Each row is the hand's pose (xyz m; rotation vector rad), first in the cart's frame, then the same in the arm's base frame.
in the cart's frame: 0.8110 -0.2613 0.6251 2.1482 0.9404 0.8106
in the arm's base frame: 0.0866 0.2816 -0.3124 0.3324 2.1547 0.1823
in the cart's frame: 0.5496 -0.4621 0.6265 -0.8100 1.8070 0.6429
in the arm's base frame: 0.1430 0.1955 0.0008 2.5708 -1.3657 -0.1148
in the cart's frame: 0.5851 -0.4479 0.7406 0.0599 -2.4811 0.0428
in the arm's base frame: 0.0866 0.3018 0.0019 0.9308 -1.3572 1.9468
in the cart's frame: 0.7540 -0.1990 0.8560 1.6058 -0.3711 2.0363
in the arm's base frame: -0.1017 0.4180 -0.2323 1.0520 2.0834 1.8053
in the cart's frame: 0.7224 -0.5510 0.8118 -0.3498 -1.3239 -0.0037
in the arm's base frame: 0.1808 0.4606 -0.0196 -0.5143 -0.9395 1.9797
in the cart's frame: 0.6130 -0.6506 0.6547 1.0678 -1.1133 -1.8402
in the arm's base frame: 0.2976 0.3031 0.0705 0.4255 -0.8403 -0.0399
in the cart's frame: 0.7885 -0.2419 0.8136 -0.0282 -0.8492 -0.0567
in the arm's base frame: -0.0338 0.4144 -0.2470 -0.7186 -0.4131 1.6832
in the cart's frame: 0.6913 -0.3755 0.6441 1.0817 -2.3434 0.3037
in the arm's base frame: 0.1201 0.2628 -0.1504 1.4413 -0.5156 1.6949
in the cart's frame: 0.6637 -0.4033 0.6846 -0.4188 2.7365 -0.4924
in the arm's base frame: 0.1104 0.2877 -0.1007 -2.2691 1.2727 -1.7176
